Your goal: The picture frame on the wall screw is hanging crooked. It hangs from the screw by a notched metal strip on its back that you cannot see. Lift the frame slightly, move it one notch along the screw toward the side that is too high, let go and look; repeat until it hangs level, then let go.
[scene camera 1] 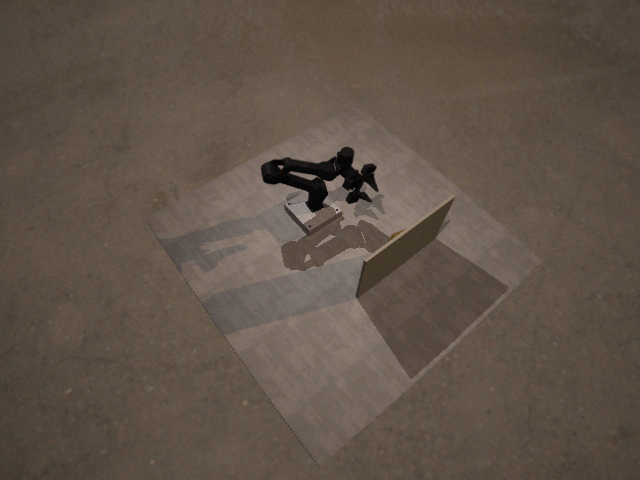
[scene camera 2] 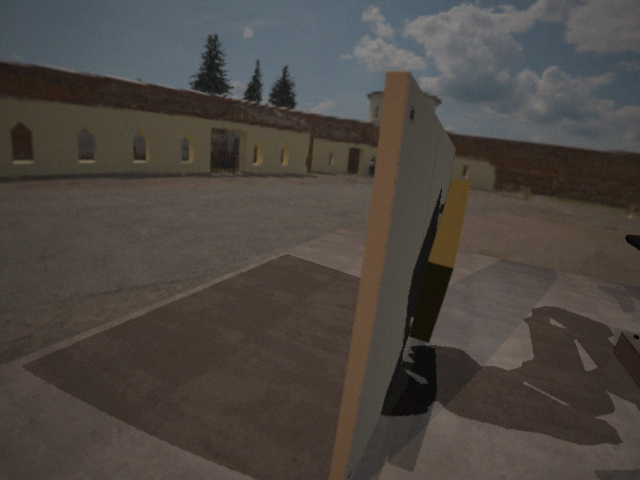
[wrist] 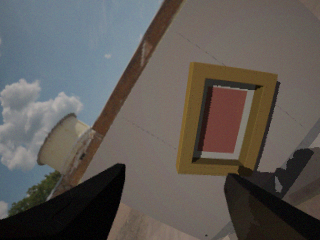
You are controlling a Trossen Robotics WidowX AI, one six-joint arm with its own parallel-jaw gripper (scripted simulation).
Labels:
The same spot on a wall panel: (wrist: 145,135) is (scene camera 2: 431,182).

